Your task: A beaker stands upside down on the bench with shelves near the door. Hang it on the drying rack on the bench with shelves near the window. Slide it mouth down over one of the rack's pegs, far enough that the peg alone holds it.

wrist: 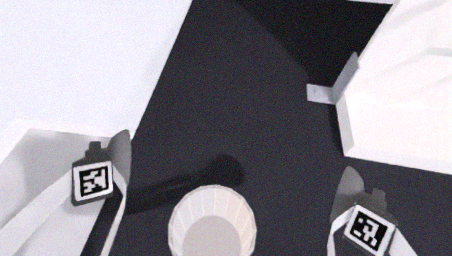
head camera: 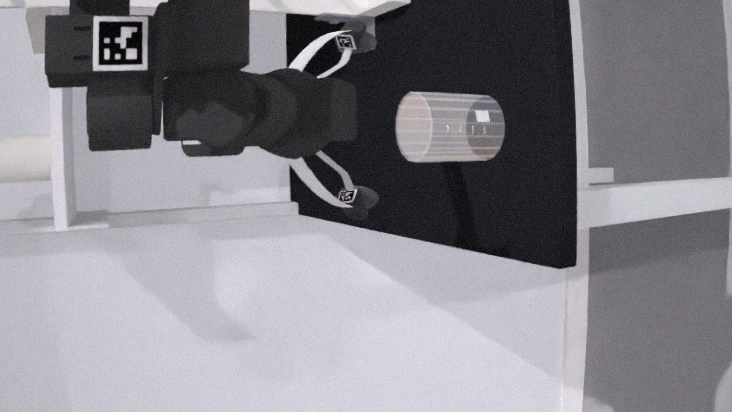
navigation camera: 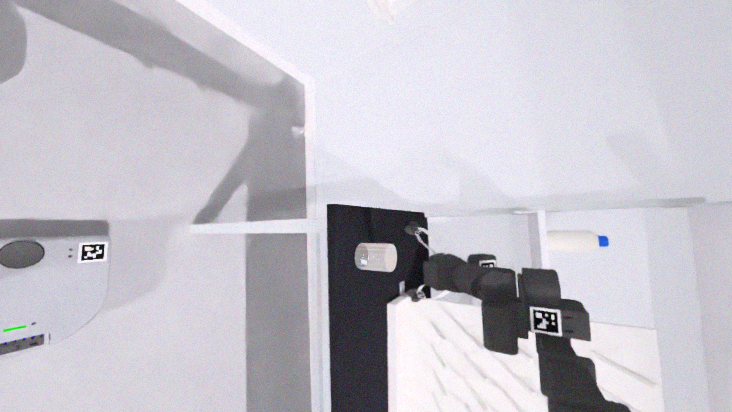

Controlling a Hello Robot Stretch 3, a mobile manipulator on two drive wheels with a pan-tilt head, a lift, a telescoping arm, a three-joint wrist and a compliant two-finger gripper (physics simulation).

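Places are measured from the robot's base along level axes (x ahead, y left, z up), in metres.
Where they show: gripper, fingertip midpoint: (wrist: 232,166) (head camera: 363,120) (navigation camera: 410,259); robot's base at its link origin: (navigation camera: 23,252).
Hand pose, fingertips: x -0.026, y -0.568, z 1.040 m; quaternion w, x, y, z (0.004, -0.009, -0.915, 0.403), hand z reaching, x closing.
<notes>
Each offset is from my fingertips to the top centre of the thing. "spot": to the spot under its first point. Level surfaces: height alone.
A clear beaker @[dz -0.036, dx +0.008, dy +0.037 m] (head camera: 450,127) (navigation camera: 376,257) (wrist: 212,220) stands on the black bench top @[dz -0.126 m] (head camera: 512,220) (navigation camera: 356,358) (wrist: 215,110). I cannot tell for sure which end is its mouth. My gripper (head camera: 363,118) (navigation camera: 413,262) (wrist: 232,166) is open and empty, pointing down above the beaker. Its fingers stand wide apart, and in the wrist view the beaker shows low between them, cut off by the frame's bottom edge. A white rack board with slanted pegs (navigation camera: 435,353) (wrist: 400,125) stands beside the beaker on the same bench. My wrist and arm hide part of it in the navigation camera view.
A grey metal bracket @[spot: dz -0.117, dx -0.138, dy -0.224 m] (wrist: 320,93) sits at the rack's foot. A cream bottle with a blue cap @[spot: dz +0.417, dx +0.026, dy -0.420 m] (navigation camera: 573,240) lies behind the shelf upright @[spot: dz +0.312, dx +0.047, dy -0.350 m] (navigation camera: 537,235) (head camera: 62,153). A white bar (head camera: 660,202) (navigation camera: 251,226) juts from the bench's front side. My base (navigation camera: 61,286) is at the left.
</notes>
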